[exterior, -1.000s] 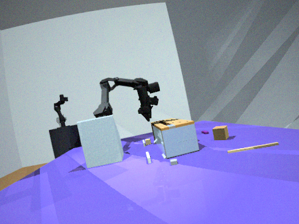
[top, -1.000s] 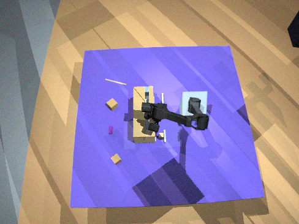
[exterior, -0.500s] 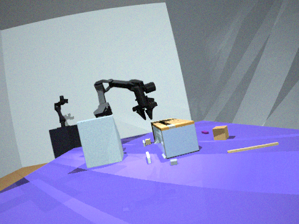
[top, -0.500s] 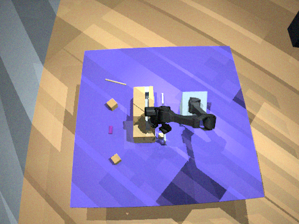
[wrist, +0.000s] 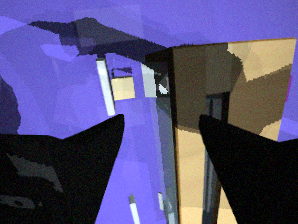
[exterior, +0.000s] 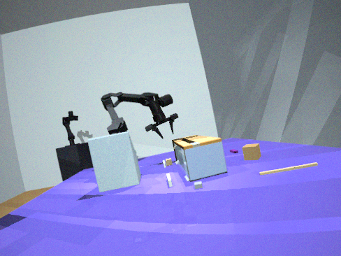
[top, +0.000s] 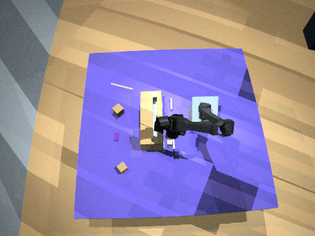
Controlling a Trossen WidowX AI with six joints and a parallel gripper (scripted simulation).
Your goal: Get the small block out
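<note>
Now: gripper tip 14 cm above the tan block and 2 cm past it. Round my gripper tip: thin wooden stick: 42 cm to the right, 37 cm ahead, 15 cm below; box: 13 cm to the right, 9 cm below, 7 cm ahead.
</note>
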